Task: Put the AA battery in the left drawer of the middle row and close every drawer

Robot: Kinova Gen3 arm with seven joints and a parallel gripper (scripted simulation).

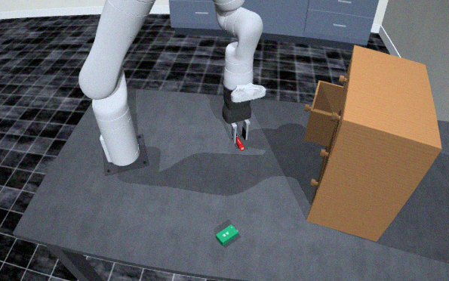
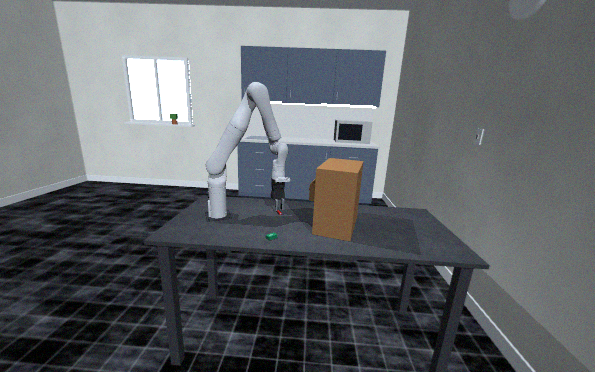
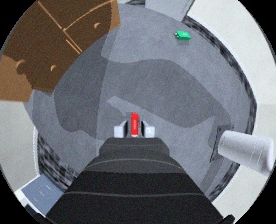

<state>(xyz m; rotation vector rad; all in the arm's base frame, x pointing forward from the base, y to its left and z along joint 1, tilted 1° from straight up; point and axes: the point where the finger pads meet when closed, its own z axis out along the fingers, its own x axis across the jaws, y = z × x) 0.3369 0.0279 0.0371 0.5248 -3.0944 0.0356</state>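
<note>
The AA battery is 3 cm below my hand. From my hand the other things lie so: small green block 4 cm behind, 30 cm to the right, 3 cm below.
</note>
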